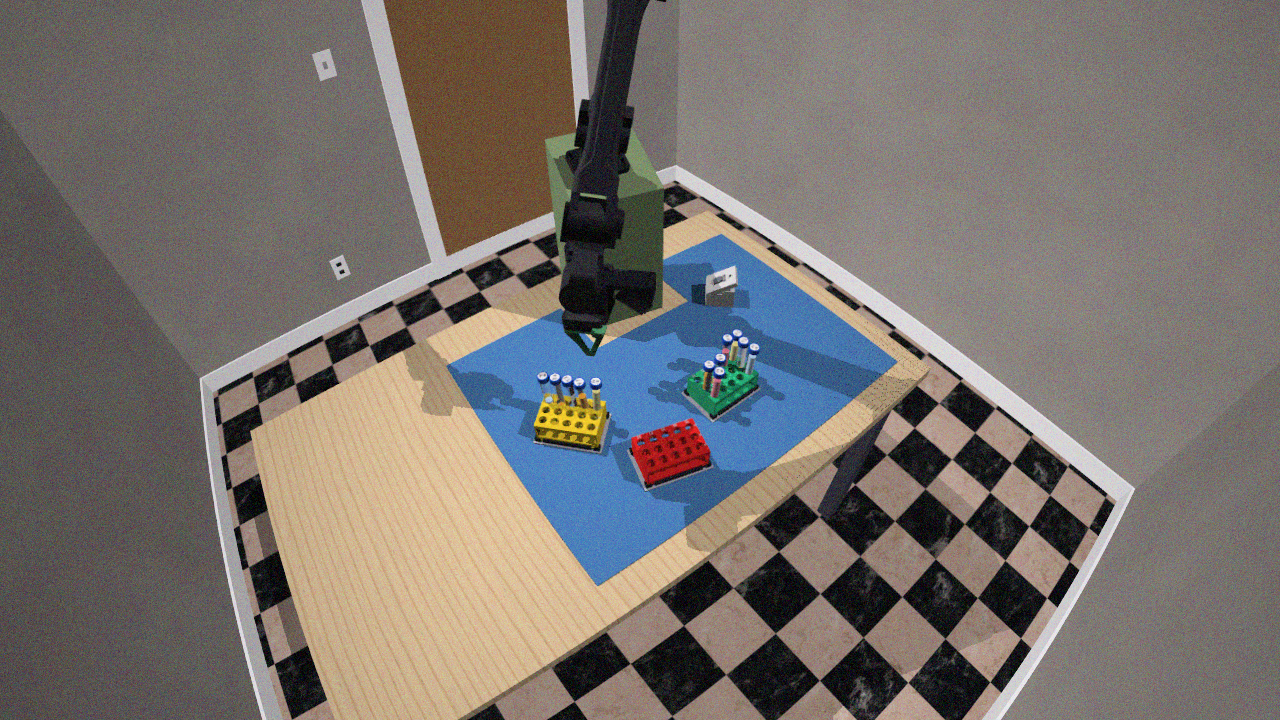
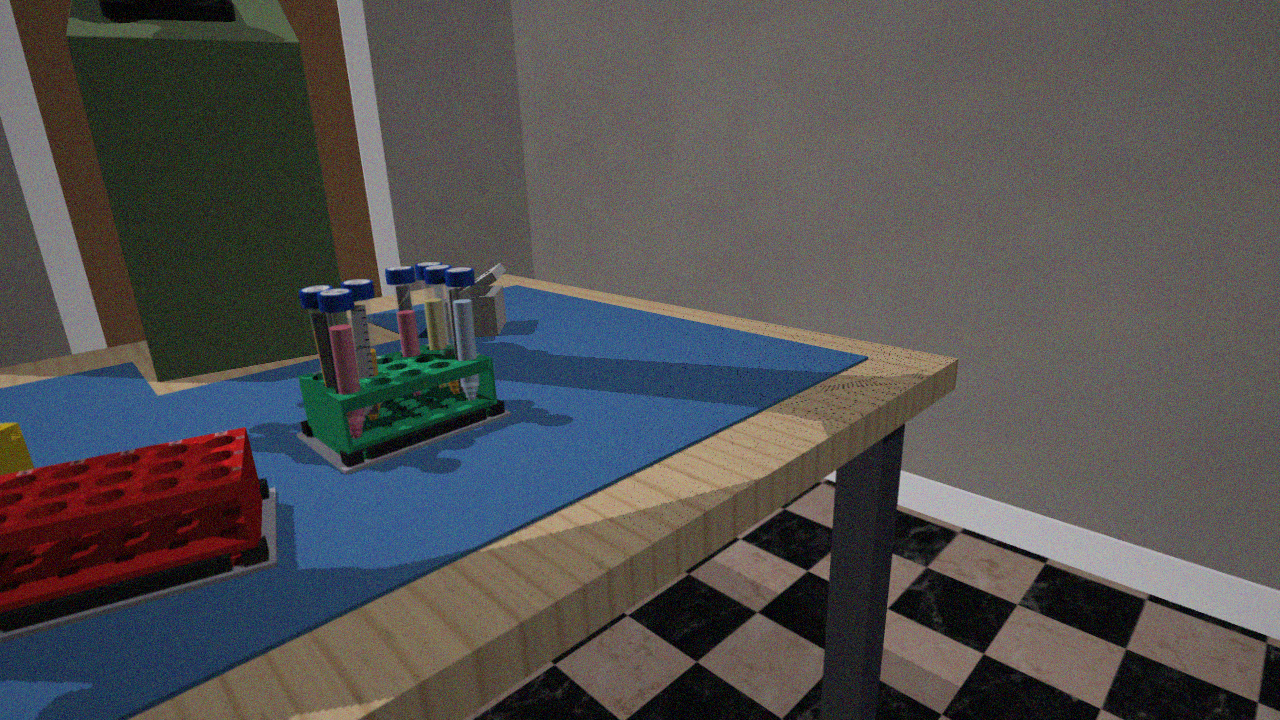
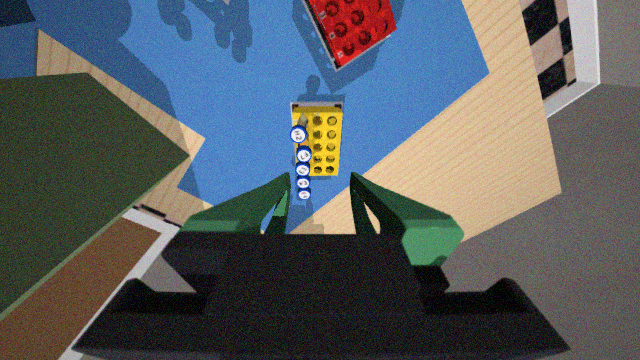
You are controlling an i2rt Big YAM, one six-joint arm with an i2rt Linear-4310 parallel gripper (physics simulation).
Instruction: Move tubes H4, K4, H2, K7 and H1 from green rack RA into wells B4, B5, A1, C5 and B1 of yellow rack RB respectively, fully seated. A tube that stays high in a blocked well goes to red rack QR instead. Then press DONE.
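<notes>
My gripper is open and empty, pointing down high above the mat near the yellow rack RB. RB holds several blue-capped tubes in its A row. Tube H2 stands upright in well A1, at the row's end nearest the red rack. The wells of rows B and C look empty. Green rack RA holds several blue-capped tubes in two groups, their labels unreadable here. Red rack QR shows no tubes.
The grey DONE button box stands at the back of the blue mat, behind RA. The green pedestal carries the arm at the table's back edge. RA's tubes stand tall above their rack.
</notes>
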